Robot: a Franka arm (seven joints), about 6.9 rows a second.
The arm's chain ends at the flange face. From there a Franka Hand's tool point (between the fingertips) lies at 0.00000 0.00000 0.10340 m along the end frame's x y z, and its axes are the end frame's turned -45 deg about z.
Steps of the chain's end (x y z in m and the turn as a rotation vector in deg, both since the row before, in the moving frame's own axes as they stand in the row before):
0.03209, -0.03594, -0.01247, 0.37, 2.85, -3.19
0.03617, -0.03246, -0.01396, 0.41, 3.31, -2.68
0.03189, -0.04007, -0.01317, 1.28, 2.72, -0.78
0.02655, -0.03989, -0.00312, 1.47, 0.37, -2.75
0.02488, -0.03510, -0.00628, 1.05, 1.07, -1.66
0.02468, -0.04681, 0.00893, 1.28, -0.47, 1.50
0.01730, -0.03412, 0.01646, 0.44, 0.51, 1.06
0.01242, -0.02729, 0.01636, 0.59, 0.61, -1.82
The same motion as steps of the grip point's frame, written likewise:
0.05230, 0.00033, -0.01260, -1.75, 2.28, -3.19
0.05336, 0.00621, -0.01414, -2.05, 2.63, -2.68
0.05600, -0.00398, -0.01331, -1.02, 2.83, -0.78
0.04929, -0.01089, -0.00316, 0.78, 1.30, -2.75
0.04512, -0.00724, -0.00632, -0.01, 1.50, -1.66
0.05161, -0.01787, 0.00890, 1.24, 0.57, 1.50
0.03757, -0.01179, 0.01645, -0.05, 0.67, 1.06
0.02961, -0.01051, 0.01635, -0.01, 0.85, -1.82

